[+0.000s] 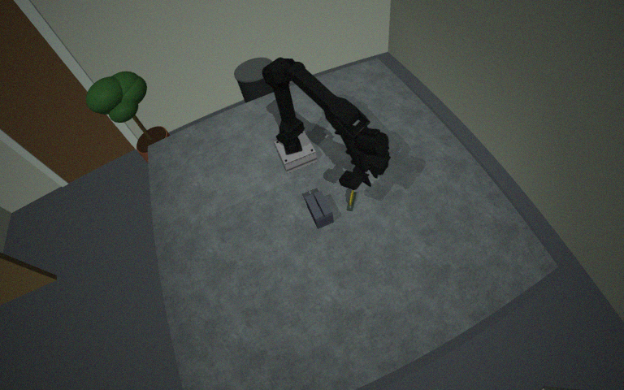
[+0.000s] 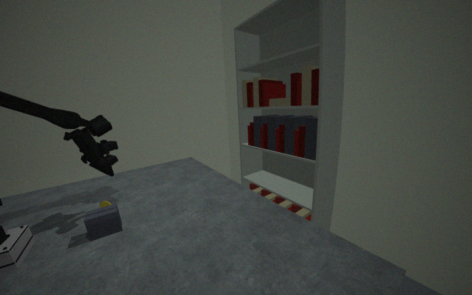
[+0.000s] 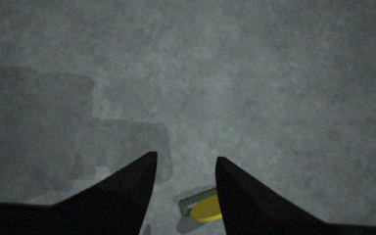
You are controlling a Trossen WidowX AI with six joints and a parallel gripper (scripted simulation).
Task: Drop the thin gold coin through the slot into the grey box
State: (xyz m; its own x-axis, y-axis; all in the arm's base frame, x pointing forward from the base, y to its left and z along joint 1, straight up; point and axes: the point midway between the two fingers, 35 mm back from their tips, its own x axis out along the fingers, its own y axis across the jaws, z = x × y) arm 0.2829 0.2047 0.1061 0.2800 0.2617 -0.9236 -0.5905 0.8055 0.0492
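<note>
Now: the gold coin 30 mm behind my gripper tip, 60 mm to the right of it and 110 mm below it.
</note>
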